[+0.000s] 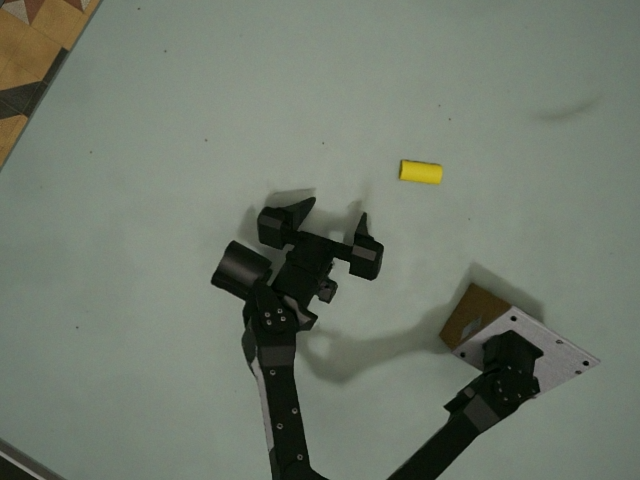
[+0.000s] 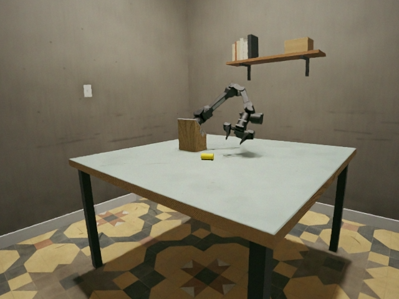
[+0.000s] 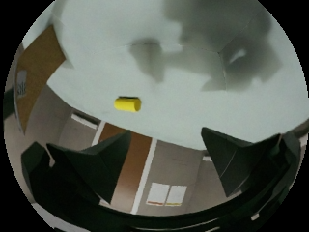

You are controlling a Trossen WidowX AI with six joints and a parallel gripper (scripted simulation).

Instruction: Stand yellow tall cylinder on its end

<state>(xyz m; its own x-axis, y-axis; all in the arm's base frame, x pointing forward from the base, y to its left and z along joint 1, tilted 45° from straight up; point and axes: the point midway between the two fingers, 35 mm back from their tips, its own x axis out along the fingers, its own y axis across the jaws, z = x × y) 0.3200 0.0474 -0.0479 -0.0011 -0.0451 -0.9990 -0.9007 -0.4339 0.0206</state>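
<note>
Now: hand 150 mm to the left of the yellow tall cylinder, 100 mm above it and 80 mm past it.
</note>
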